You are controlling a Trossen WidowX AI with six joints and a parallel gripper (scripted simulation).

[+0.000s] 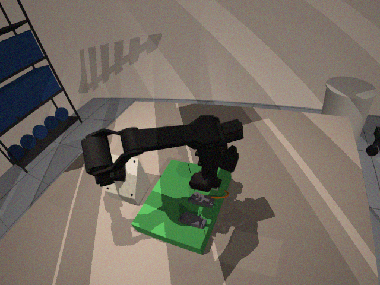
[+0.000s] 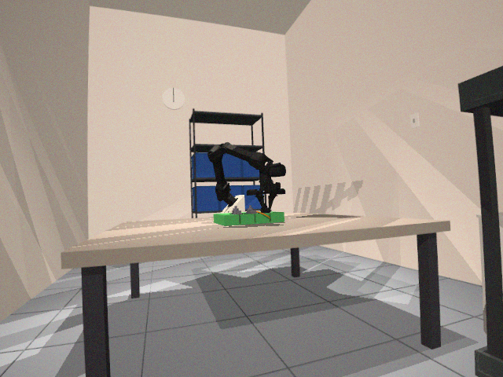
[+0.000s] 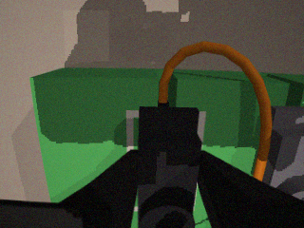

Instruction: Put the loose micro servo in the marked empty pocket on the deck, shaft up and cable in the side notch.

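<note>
Right now the green deck is 130 mm behind my gripper tip, 60 mm to the right of it and 40 mm below it.
</note>
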